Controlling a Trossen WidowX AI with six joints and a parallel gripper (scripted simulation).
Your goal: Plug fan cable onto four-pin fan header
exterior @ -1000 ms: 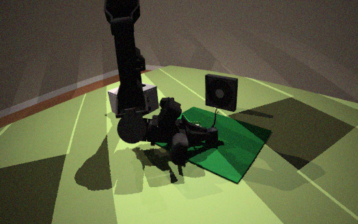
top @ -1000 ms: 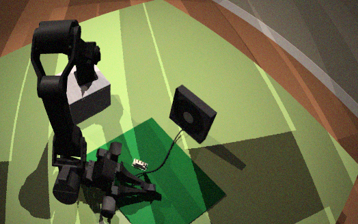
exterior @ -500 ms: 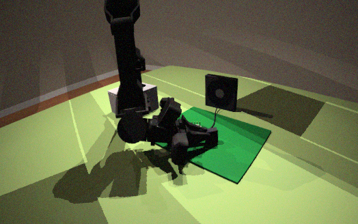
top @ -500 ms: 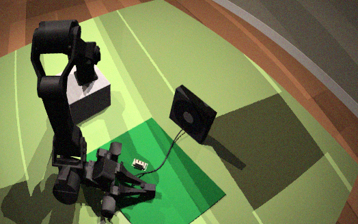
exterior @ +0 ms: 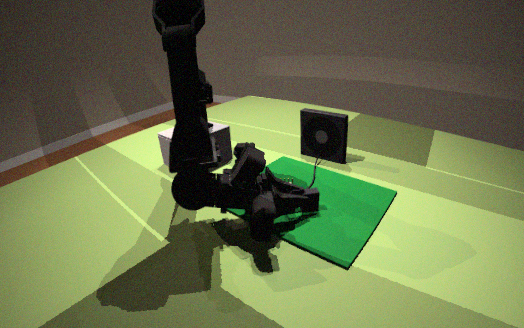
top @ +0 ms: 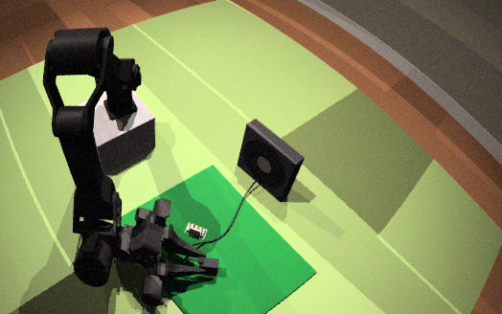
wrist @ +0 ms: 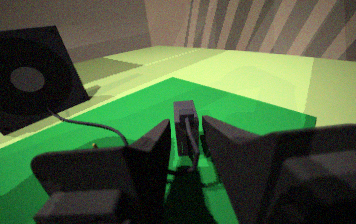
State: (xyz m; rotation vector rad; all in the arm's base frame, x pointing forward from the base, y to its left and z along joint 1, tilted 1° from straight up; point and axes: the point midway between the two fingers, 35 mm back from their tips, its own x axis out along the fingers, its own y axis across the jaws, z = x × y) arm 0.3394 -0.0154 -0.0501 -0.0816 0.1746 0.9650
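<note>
Right now the dark fan plug is 1 cm below my gripper tip. Round my gripper tip: board: 5 cm below, 3 cm to the left, 3 cm behind; then black square fan: 20 cm to the left, 12 cm behind, 2 cm above.
</note>
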